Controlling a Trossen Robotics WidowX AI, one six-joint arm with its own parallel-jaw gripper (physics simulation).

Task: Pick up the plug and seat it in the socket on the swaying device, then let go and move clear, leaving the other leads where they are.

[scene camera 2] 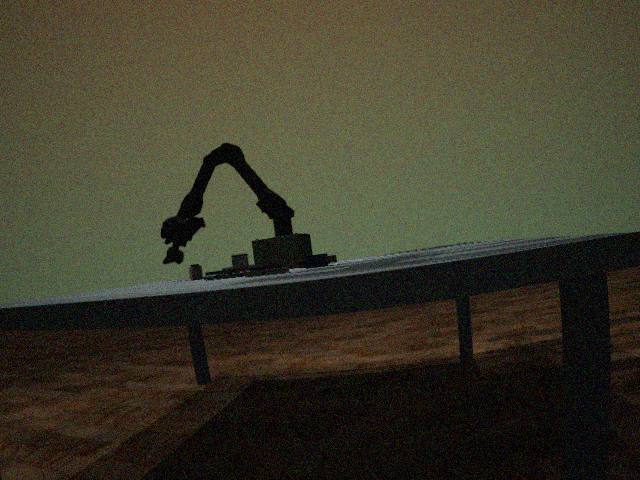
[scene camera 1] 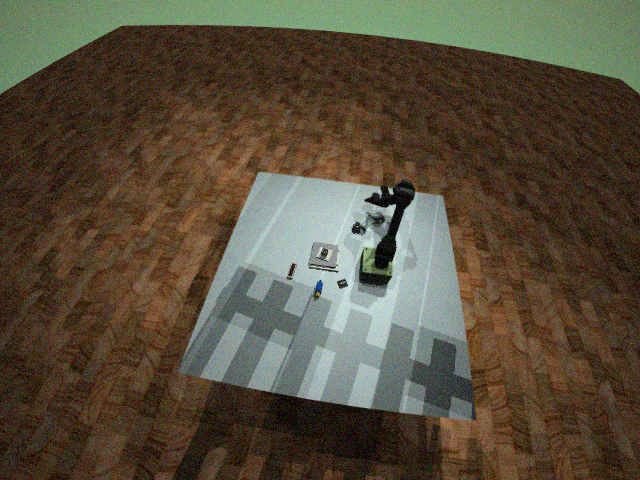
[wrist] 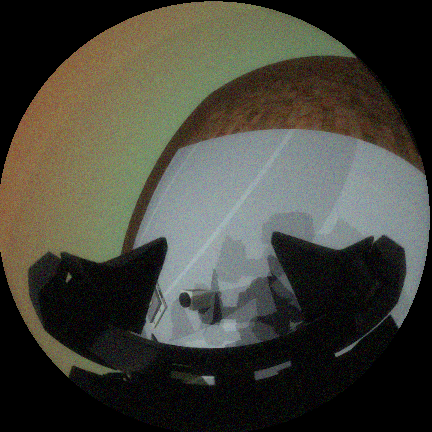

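Note:
A small dark piece with a grey round body (scene camera 1: 357,227) (wrist: 200,299) stands on the table between the robot's base and the gripper; it looks like the plug, but its details are too small to be sure. The device, a grey square plate (scene camera 1: 315,262) (wrist: 157,306) with a pale and dark socket block on top (scene camera 1: 324,252), lies farther left; in the wrist view the left finger partly hides it. My gripper (scene camera 1: 375,196) (scene camera 2: 173,255) (wrist: 219,240) is open and empty. It hangs well above the table, beyond the dark piece as seen from the base.
A blue and yellow piece (scene camera 1: 318,288), a dark reddish strip (scene camera 1: 292,270) and a small dark block (scene camera 1: 342,283) lie around the device. The arm's green base (scene camera 1: 375,269) (scene camera 2: 273,251) stands right of the device. Arm shadows fall on the pale table (scene camera 1: 289,227).

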